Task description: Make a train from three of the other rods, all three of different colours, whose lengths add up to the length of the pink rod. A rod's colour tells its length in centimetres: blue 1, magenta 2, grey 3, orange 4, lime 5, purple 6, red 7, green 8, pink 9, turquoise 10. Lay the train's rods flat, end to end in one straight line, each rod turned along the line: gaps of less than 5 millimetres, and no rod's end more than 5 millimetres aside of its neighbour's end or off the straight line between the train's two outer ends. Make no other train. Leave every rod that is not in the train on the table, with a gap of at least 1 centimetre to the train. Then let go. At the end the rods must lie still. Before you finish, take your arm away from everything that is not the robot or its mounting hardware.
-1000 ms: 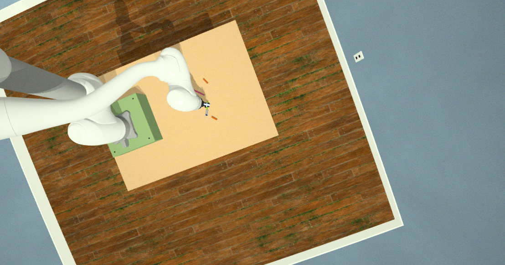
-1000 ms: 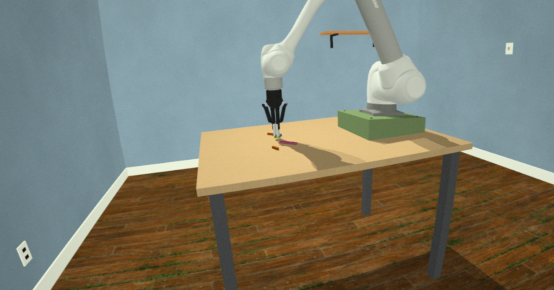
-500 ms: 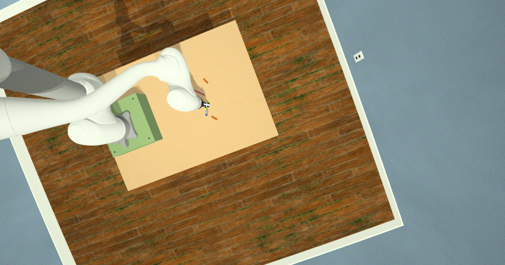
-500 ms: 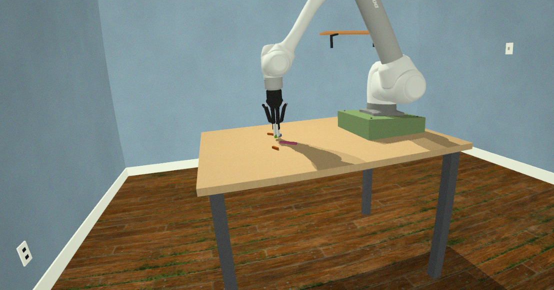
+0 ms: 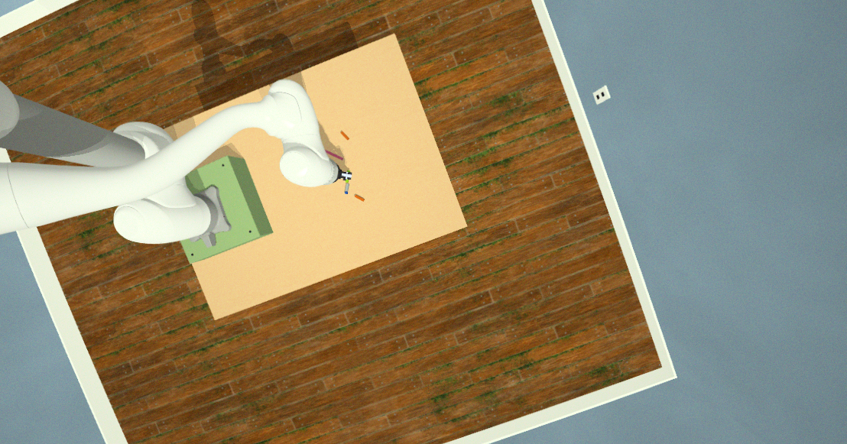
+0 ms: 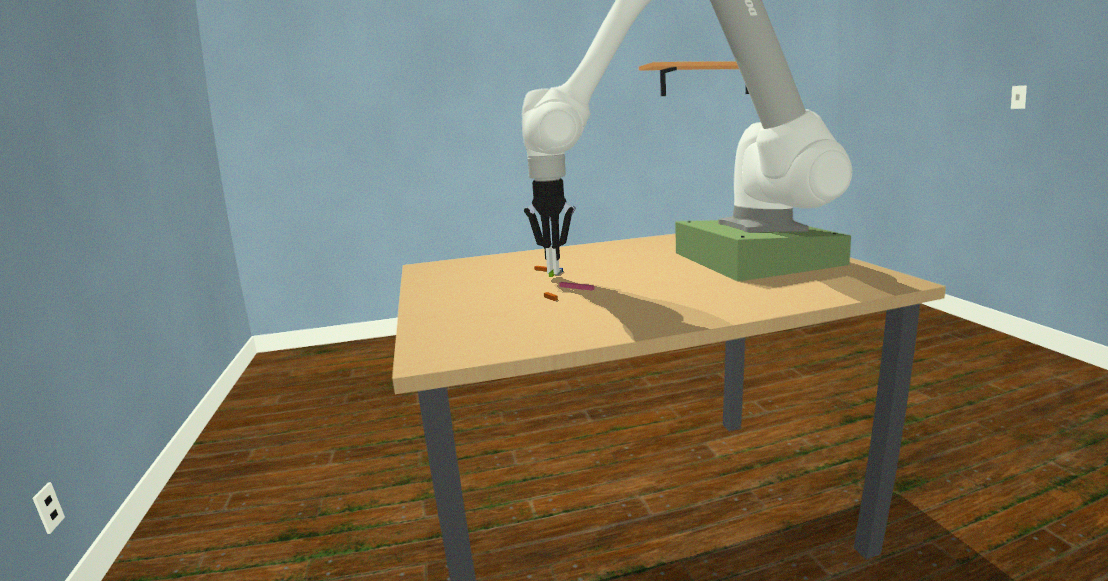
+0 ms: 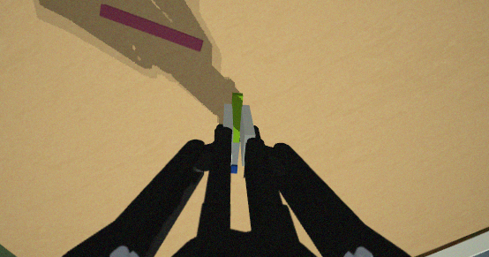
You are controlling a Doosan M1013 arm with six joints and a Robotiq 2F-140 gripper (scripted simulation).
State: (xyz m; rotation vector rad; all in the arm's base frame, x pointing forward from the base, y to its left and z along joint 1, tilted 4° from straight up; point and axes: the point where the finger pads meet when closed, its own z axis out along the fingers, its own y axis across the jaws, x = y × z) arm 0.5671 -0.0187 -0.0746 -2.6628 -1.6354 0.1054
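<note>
The lime rod is 3 cm below my hand. Also, from my hand: blue rod (3 cm behind, 6 cm to the right, 4 cm below); grey rod (2 cm behind, 4 cm to the right, 4 cm below); pink rod (4 cm behind, 11 cm to the left, 4 cm below).
</note>
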